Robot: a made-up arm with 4 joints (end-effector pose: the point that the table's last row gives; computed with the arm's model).
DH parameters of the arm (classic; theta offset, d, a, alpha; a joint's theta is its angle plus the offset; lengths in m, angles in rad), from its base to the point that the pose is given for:
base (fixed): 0 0.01 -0.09 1.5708
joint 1: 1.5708 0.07 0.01 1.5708
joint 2: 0 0.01 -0.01 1.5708
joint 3: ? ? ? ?
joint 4: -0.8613 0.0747 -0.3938 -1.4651
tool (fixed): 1.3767 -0.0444 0 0
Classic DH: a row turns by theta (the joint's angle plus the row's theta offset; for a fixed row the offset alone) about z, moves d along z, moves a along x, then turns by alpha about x.
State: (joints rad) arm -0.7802 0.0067 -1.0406 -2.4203
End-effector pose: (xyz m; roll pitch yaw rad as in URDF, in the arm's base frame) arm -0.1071 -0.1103 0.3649 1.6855 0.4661 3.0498
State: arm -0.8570 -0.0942 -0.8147 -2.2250
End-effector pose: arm 0.0086 -0.1589 0.3562 1.5819 0.1506 3.1065
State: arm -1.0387 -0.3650 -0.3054 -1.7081
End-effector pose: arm 0.2232 -0.2557 0.1985 1.3778 -0.5857 3.0960
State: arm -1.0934 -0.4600 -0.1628 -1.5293
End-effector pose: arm 0.2495 -0.2885 0.1363 1.3714 -0.7882 3.0212
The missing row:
joint 3: 0 -0.05 -0.04 -1.5708
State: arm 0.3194 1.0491 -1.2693 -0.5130
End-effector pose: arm 0.1963 -0.2911 -0.2704 -1.8580 0.4279 1.9161
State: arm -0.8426 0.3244 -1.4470 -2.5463
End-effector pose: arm -0.2269 -0.0924 0.3303 1.5078 0.7547 2.6190
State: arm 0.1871 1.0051 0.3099 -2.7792
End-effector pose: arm 0.0379 -0.2530 0.2828 1.0872 0.1400 -3.0648
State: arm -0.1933 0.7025 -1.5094 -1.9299
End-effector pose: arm -0.3988 -0.2942 -0.0070 -0.1609 0.7062 1.6233
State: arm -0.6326 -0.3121 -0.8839 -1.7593
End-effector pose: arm -0.0383 -0.2726 0.3541 1.2686 0.3774 -3.0582
